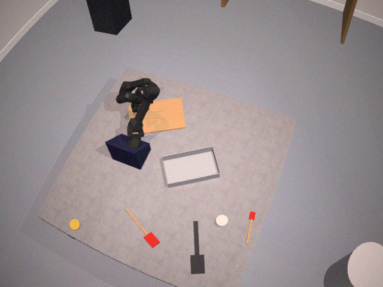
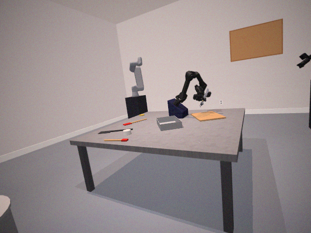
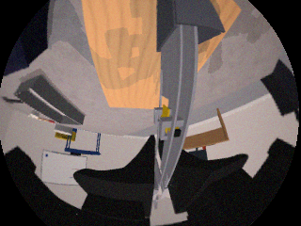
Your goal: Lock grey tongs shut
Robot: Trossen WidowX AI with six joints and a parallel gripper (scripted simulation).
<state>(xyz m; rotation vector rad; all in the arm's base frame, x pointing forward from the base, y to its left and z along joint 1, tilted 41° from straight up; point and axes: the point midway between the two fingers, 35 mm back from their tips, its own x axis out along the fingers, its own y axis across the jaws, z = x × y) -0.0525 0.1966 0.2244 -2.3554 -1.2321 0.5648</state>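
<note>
Right now the wooden board is 15 cm below my gripper tip. From my gripper tip the other things lie so: white disc: 66 cm ahead, 50 cm to the right, 14 cm below; then grey roasting tin: 36 cm ahead, 26 cm to the right, 13 cm below; then red spatula: 72 cm to the right, 29 cm ahead, 15 cm below.
</note>
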